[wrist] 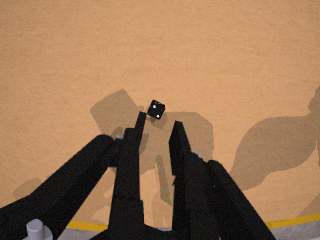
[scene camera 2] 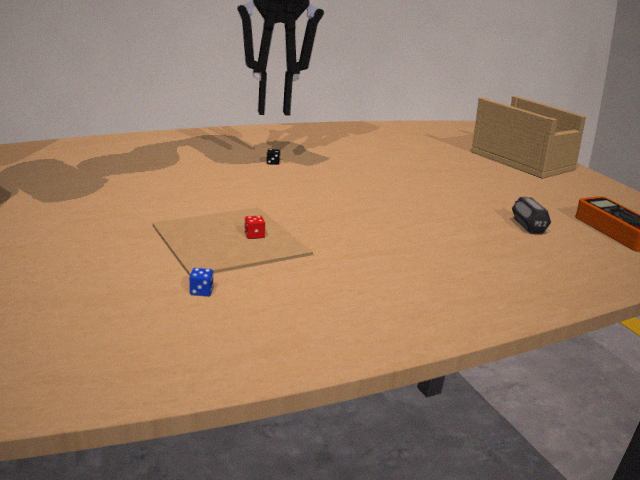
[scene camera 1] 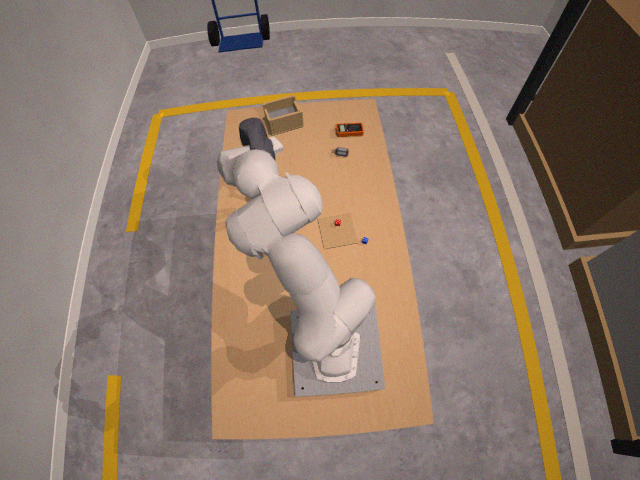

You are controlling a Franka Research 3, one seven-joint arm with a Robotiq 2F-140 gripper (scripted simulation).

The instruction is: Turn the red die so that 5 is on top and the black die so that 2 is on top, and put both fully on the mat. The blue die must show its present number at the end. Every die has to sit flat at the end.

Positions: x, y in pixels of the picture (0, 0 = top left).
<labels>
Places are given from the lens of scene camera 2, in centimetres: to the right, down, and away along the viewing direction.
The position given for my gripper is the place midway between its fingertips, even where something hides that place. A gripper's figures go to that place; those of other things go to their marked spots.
my gripper (scene camera 2: 273, 113): -7, -20, 92
thin tan mat (scene camera 2: 217, 241): -11, 0, 66
dark grey device (scene camera 2: 529, 213): 28, -4, 76
wooden box (scene camera 2: 526, 140): 37, -18, 101
The marked spots on the dark grey device and the wooden box are 30 cm apart.
</labels>
